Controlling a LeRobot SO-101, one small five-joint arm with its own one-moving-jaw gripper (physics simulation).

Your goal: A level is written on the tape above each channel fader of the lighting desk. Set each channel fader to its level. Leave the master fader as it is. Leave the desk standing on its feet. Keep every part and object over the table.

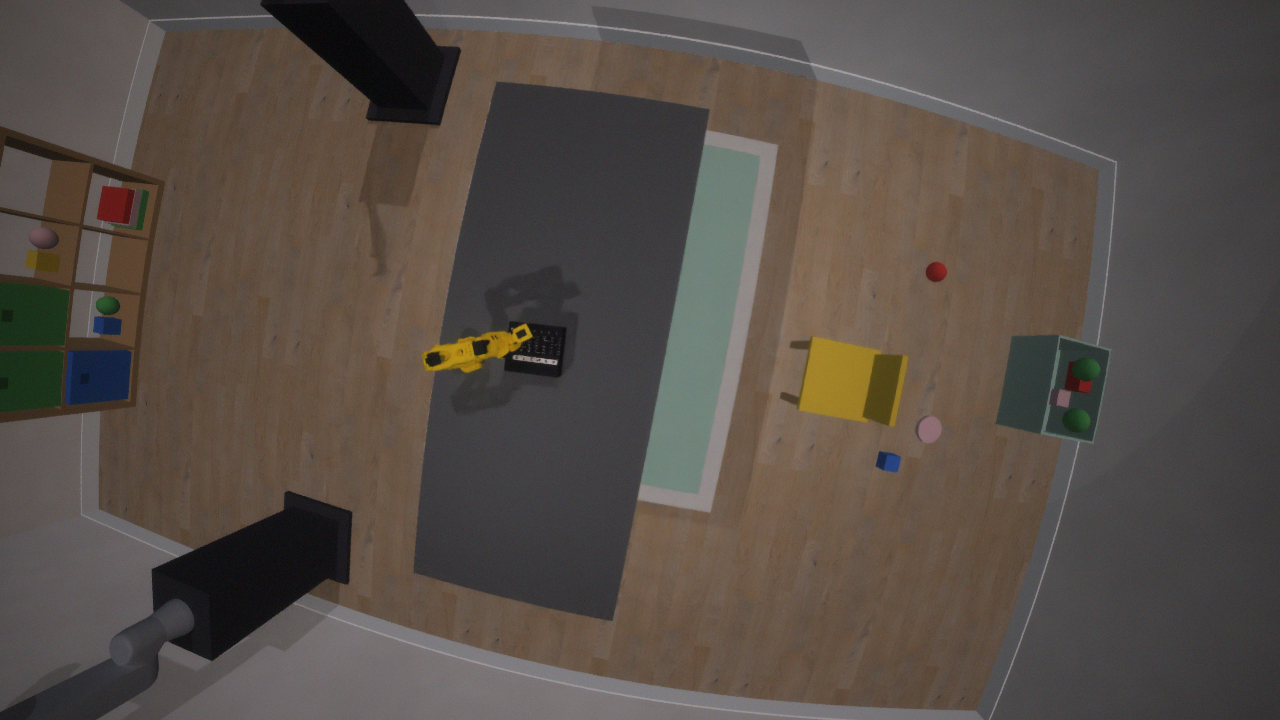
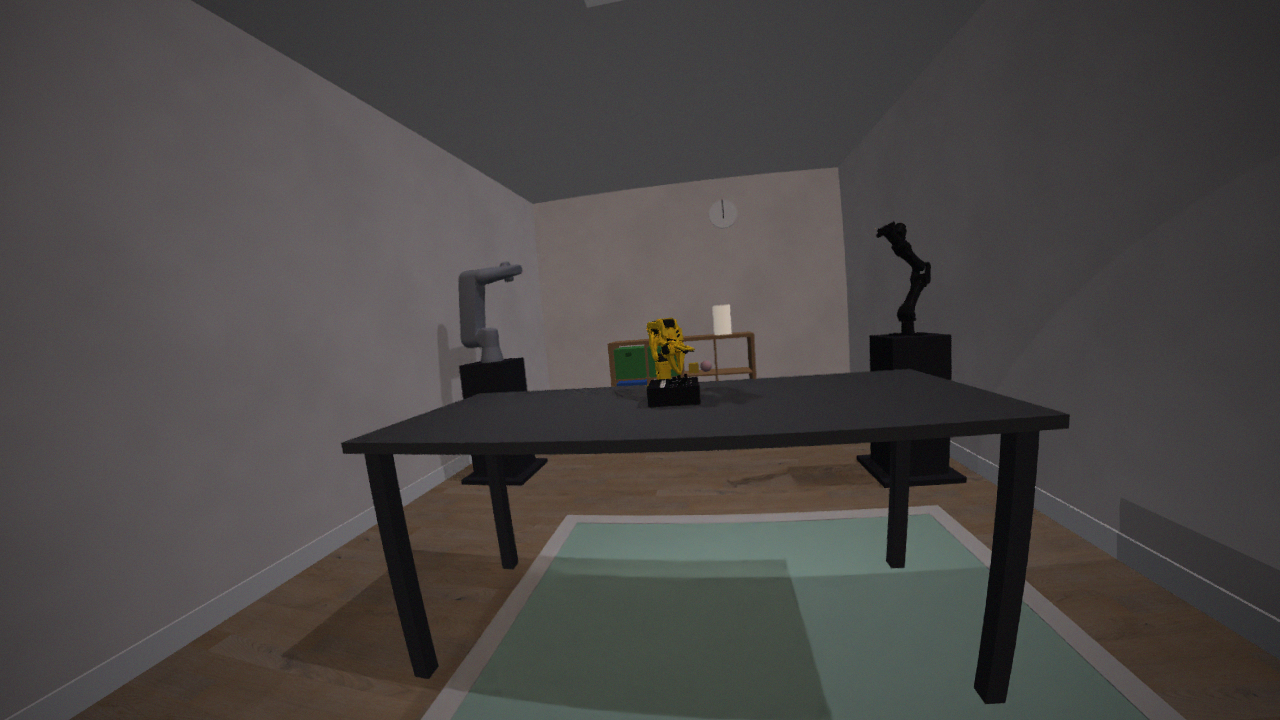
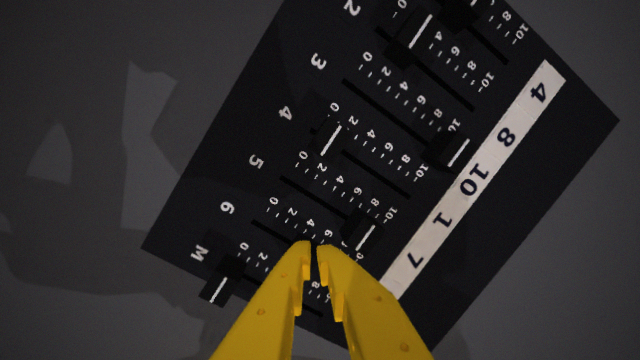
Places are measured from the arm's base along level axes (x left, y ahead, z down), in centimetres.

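Where they show: hand, tool point: [image 2: 679, 373] [image 3: 310, 254].
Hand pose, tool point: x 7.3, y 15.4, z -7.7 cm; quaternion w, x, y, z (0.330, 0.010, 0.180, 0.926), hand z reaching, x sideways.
Each offset is from my tool point to the top centre of the thing. "pt": to the spot under its first point. Level surfaces: height alone.
The black lighting desk {dx -1.7, dy +3.7, dz +0.8 cm} [image 1: 561, 358] [image 2: 673, 396] [image 3: 480, 240] lies flat on the table. My gripper [image 1: 524, 333] [image 2: 691, 349] [image 3: 314, 244] is shut and empty, its tips over the track of fader 6; that fader's cap and its tape level are hidden by the jaws. The tape {dx -4.3, dy +10.3, dz +2.1 cm} [image 3: 525, 107] reads 4, 8, 10, 1, 7 for faders 1 to 5. Cap 2 {dx +1.4, dy +7.7, dz +0.9 cm} [image 3: 406, 47] stands near 3, cap 3 {dx -2.3, dy +5.8, dz +0.9 cm} [image 3: 446, 149] near 10, cap 4 {dx +1.6, dy +3.3, dz +0.9 cm} [image 3: 327, 138] near 1 and cap 5 {dx -1.6, dy +1.3, dz +0.9 cm} [image 3: 361, 231] around 7 or 8. Cap 1 {pt dx +0.7, dy +9.4, dz +1.4 cm} [image 3: 457, 14] is partly cut off. The master cap {dx +1.6, dy -3.4, dz +0.8 cm} [image 3: 224, 280] is near 0.
The dark table {dz +7.7 cm} [image 1: 554, 501] [image 2: 805, 407] carries the desk and my yellow arm [image 1: 469, 351] [image 2: 664, 344], which reaches over the desk's label side. A yellow chair [image 1: 836, 380], a shelf unit [image 1: 113, 409] and two black pedestals [image 1: 259, 555] [image 1: 384, 62] stand on the floor away from the table.
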